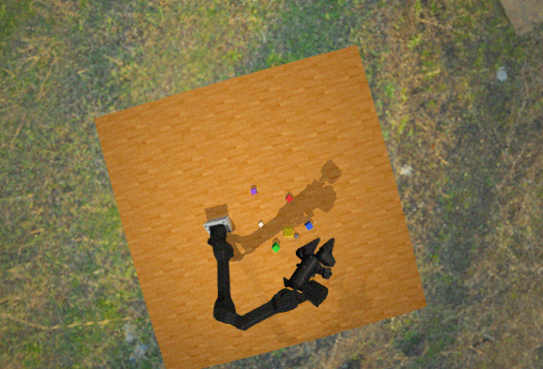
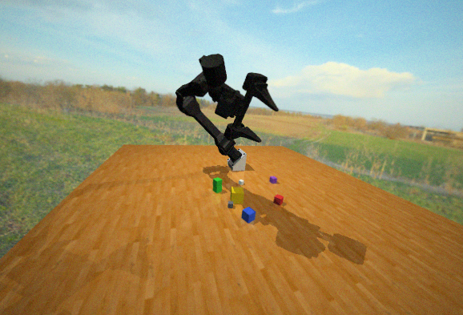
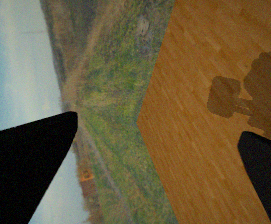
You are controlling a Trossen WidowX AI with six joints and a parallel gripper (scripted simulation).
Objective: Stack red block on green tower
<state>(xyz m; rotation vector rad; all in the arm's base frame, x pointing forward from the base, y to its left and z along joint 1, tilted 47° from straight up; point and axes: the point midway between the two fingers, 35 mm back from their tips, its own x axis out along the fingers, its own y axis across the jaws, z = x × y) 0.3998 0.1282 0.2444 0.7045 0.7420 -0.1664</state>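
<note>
My gripper tip is 27 cm above the red block, 14 cm to the right of it and 10 cm past it. From my gripper tip the other things lie so: yellow block: 26 cm below, 13 cm behind, 1 cm to the right; then blue block: 27 cm below, 3 cm behind, 1 cm to the right; then small grey block: 28 cm below, 10 cm behind, 4 cm to the right.
</note>
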